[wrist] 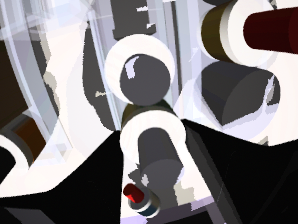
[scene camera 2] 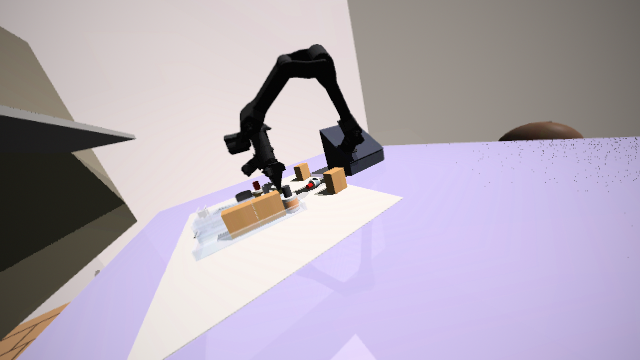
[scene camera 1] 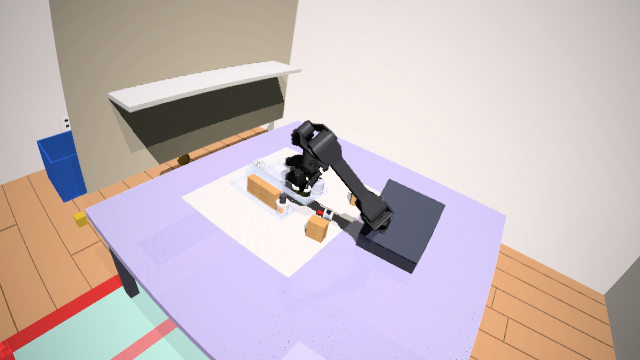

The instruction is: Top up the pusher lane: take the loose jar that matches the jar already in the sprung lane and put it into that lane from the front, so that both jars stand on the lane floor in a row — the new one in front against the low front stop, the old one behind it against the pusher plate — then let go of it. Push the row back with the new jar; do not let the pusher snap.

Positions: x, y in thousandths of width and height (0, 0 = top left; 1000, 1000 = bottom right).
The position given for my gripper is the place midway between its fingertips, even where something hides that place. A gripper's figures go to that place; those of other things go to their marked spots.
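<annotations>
My gripper (scene camera 1: 477, 529) is here, 1.25 m from the lens. I also see a clear lane rack (scene camera 1: 430, 499), and it is 1.30 m from the lens.
</annotations>
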